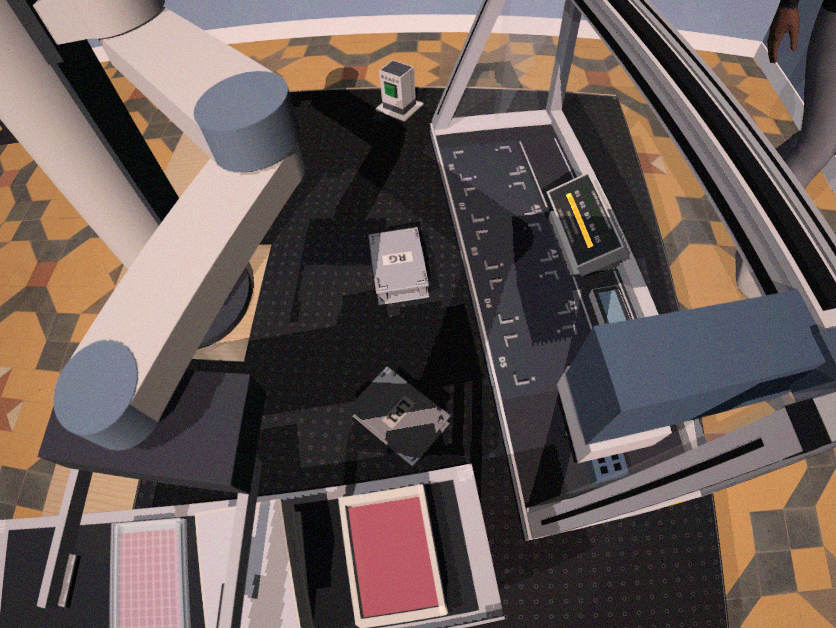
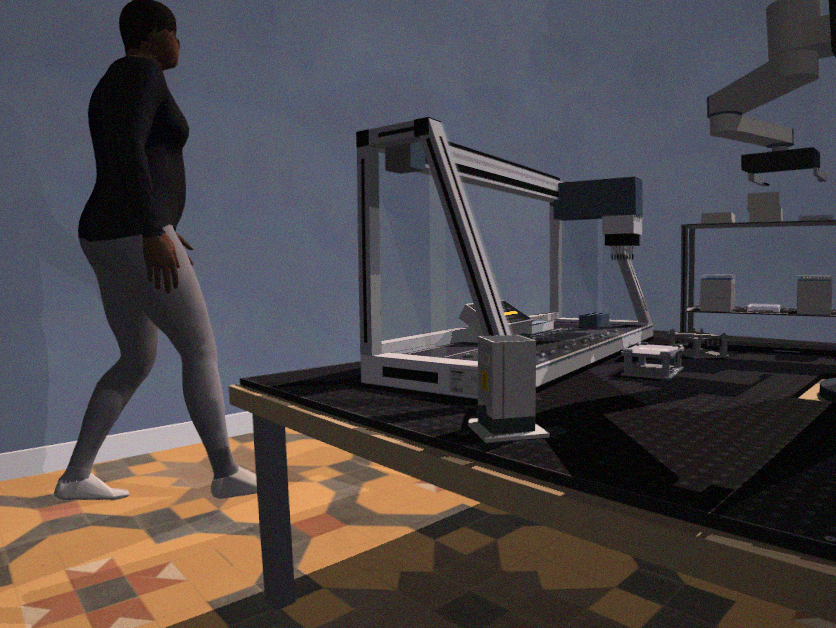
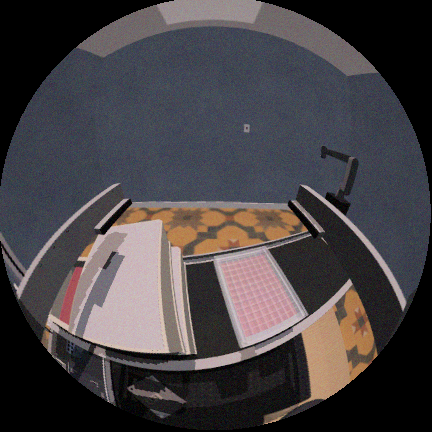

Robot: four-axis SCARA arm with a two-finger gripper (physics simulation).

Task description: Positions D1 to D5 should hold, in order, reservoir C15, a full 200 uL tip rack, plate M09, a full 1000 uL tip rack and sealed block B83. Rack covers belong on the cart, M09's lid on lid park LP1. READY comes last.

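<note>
My gripper [image 1: 152,581] [image 2: 790,181] [image 3: 207,190] is open and empty above the cart, its fingers either side of a tall pale box [image 1: 277,574] [image 2: 763,206] [image 3: 135,300] and a pink-welled plate [image 1: 150,574] [image 3: 262,295], higher than both. A reservoir with red liquid [image 1: 393,557] [image 3: 72,295] stands on the cart top [image 1: 483,540] [image 3: 200,365]. Labels on these are not readable. Racks [image 2: 717,294] [image 2: 814,294] stand on the lower shelf. The deck [image 1: 500,412] shows bare corner brackets at D1 to D5. Lid park LP1 [image 1: 402,412] [image 3: 156,392] holds no lid. READY [image 1: 397,87] [image 2: 506,378] stands at the table's far end.
A white stand RG [image 1: 398,260] [image 2: 652,358] is beside the deck. A blue pipetting head [image 1: 689,365] [image 2: 598,196] hangs over the D5 end, near a small blue block [image 1: 610,466] [image 2: 594,319]. A display [image 1: 587,223] shows a yellow bar. A person [image 2: 135,155] stands behind the table.
</note>
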